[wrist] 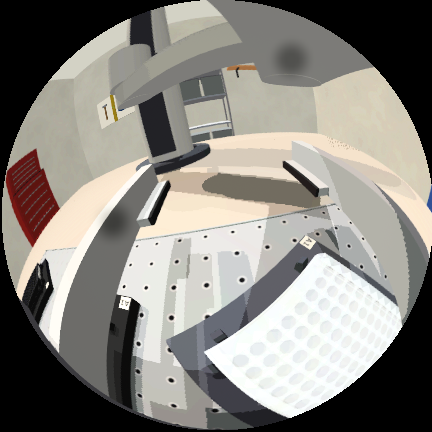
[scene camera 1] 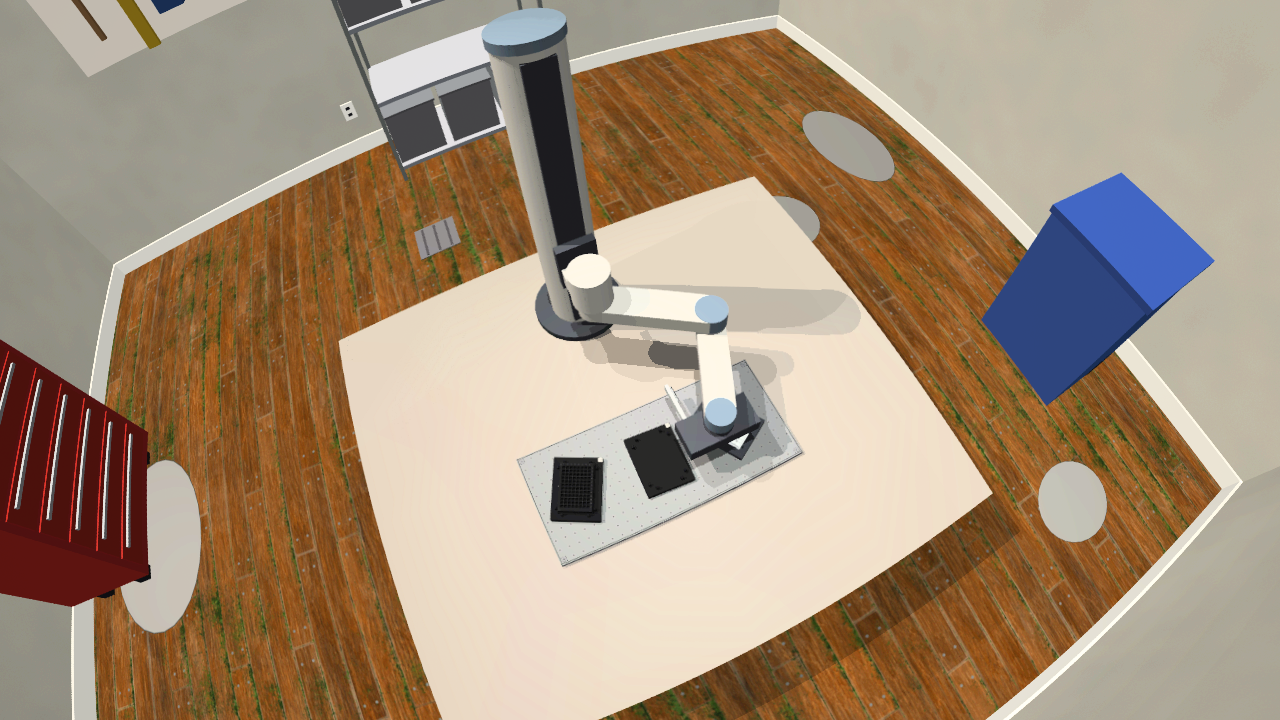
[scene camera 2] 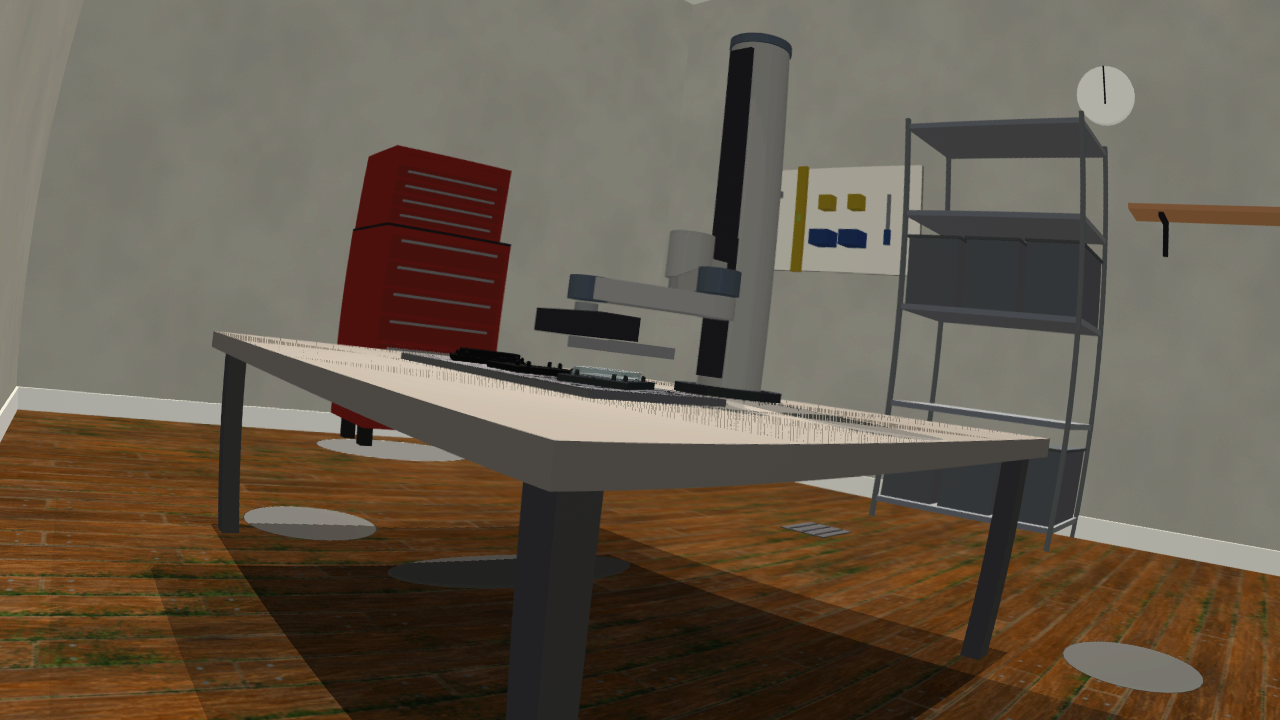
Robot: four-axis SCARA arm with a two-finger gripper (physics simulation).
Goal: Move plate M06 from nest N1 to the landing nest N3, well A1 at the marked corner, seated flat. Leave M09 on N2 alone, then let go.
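Observation:
A white well plate (scene camera 1: pixel 738 441) (scene camera 2: pixel 606 374) (wrist: pixel 310 345) rests on the dark right-hand nest (wrist: pixel 260 295), whose corner is marked A1. The black middle nest (scene camera 1: pixel 659 461) (wrist: pixel 120 350) bears no plate and has an A1 mark at one corner. A black well plate (scene camera 1: pixel 577 486) (scene camera 2: pixel 485 355) sits on the left-hand nest. No plate or nest names are readable. My gripper (scene camera 1: pixel 708 380) (scene camera 2: pixel 619 347) (wrist: pixel 224 159) is open, its fingers wide apart with no plate between them. It hangs above the right-hand nest, higher than the white plate. In scene camera 1 the arm hides much of that plate.
The nests stand on a perforated board (scene camera 1: pixel 622 519) (wrist: pixel 190 270) on the cream table (scene camera 1: pixel 447 402). The arm's column (scene camera 1: pixel 546 179) (scene camera 2: pixel 760 214) (wrist: pixel 165 120) rises behind the board. A red tool chest (scene camera 2: pixel 429 268), a shelf rack (scene camera 2: pixel 993 219) and a blue block (scene camera 1: pixel 1074 295) stand around the table.

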